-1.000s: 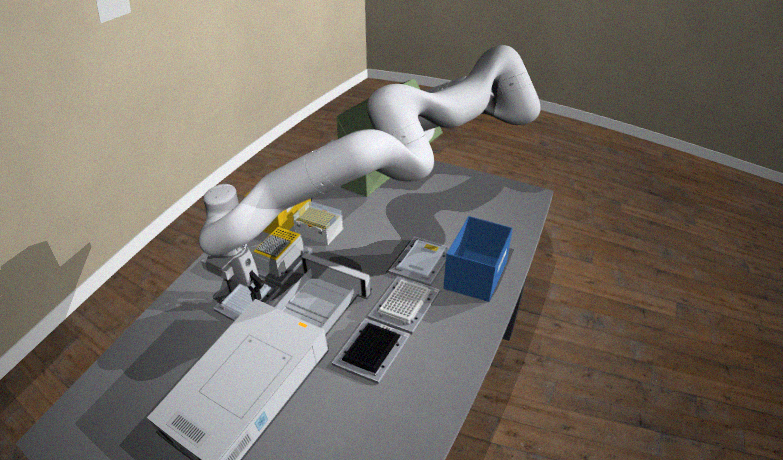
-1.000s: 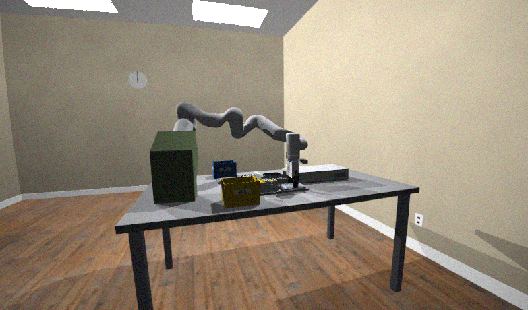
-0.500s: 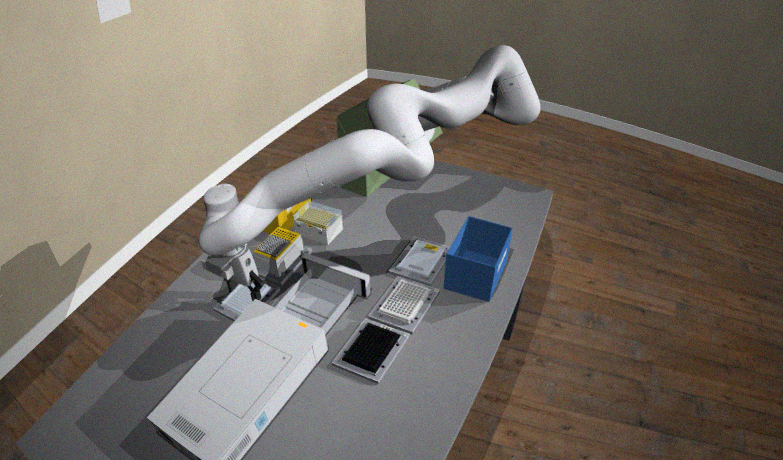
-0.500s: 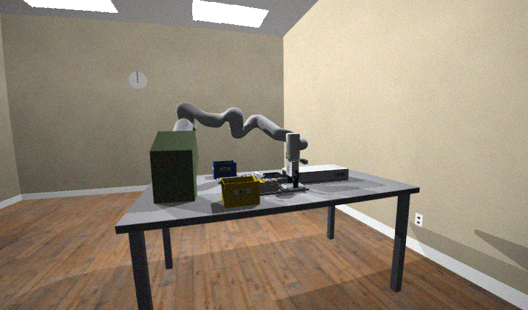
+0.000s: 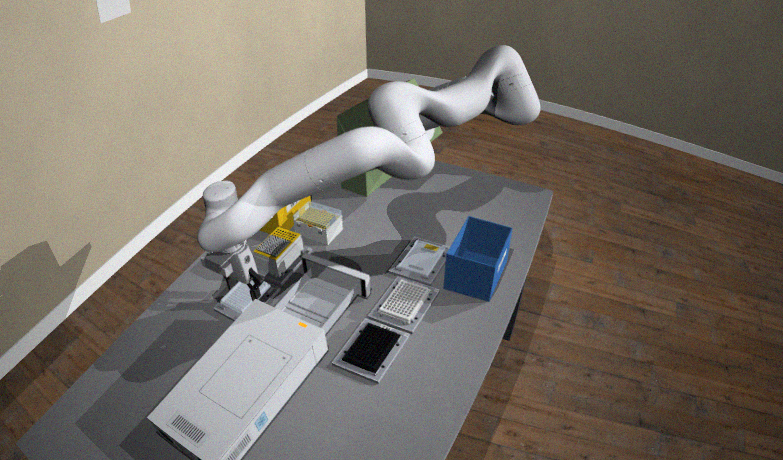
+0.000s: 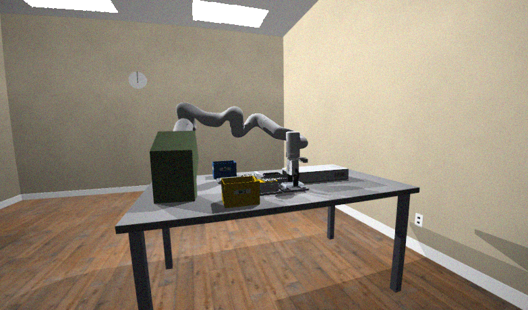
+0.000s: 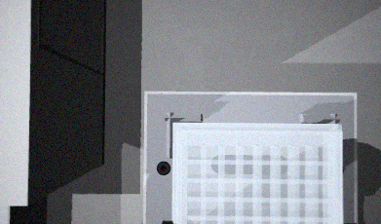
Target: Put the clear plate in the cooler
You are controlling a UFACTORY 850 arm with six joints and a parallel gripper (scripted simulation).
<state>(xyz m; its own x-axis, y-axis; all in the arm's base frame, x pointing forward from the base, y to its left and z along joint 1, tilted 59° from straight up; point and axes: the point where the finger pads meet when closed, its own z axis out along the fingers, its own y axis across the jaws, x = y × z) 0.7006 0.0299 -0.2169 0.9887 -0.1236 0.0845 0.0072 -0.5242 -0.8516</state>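
Now: hand 19 cm to the right of the cooler drawer and 6 cm past it. Round my hand: clear plate: 1 cm below; then yellow-rimmed tip box: 18 cm behind, 2 cm to the right, 1 cm above; then white cooler: 19 cm to the left, 10 cm ahead.
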